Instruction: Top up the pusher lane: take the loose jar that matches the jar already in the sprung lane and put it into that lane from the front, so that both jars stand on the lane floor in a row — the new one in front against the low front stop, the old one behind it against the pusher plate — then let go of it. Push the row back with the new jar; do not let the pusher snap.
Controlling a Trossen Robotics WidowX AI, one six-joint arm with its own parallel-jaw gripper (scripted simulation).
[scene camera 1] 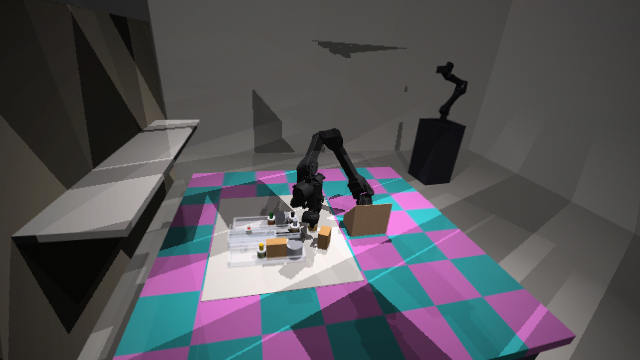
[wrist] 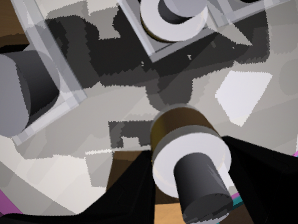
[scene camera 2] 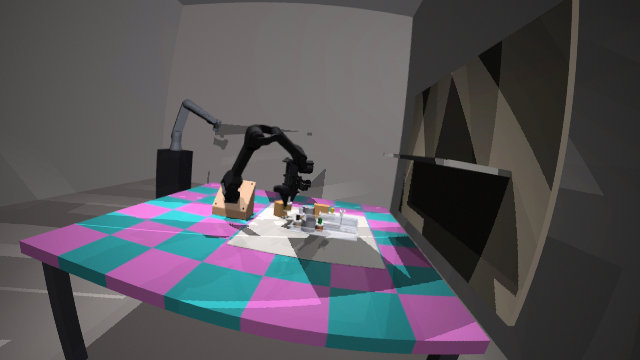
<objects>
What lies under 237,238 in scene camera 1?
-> A clear lane rack.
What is my gripper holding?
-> A jar.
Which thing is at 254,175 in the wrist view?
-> My gripper.
</objects>
